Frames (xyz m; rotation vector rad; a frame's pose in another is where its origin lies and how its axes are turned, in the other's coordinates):
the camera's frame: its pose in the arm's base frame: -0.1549 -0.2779 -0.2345 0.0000 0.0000 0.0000
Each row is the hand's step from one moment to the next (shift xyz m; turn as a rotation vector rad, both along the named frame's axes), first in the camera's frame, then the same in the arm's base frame.
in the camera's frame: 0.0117 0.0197 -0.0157 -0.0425 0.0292 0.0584
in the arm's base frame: 0.0117 0.0197 -0.0157 -0.0425 0.0292 0.0584
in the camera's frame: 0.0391 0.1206 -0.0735 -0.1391 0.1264 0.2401
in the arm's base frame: 0.0391 0.1206 -0.0735 -0.1391 0.1264 0.2401
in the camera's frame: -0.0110 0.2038 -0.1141 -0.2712 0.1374 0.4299
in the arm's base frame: -0.0110 0.2038 -0.1141 -0.2712 0.1374 0.4299
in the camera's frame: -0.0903 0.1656 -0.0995 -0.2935 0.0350 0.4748
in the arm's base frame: -0.0903 0.1656 -0.0995 -0.2935 0.0350 0.4748
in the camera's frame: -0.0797 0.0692 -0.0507 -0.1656 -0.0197 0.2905
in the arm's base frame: -0.0797 0.0692 -0.0507 -0.1656 -0.0197 0.2905
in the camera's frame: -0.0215 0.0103 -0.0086 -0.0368 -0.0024 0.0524
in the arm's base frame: -0.0215 0.0103 -0.0086 -0.0368 -0.0024 0.0524
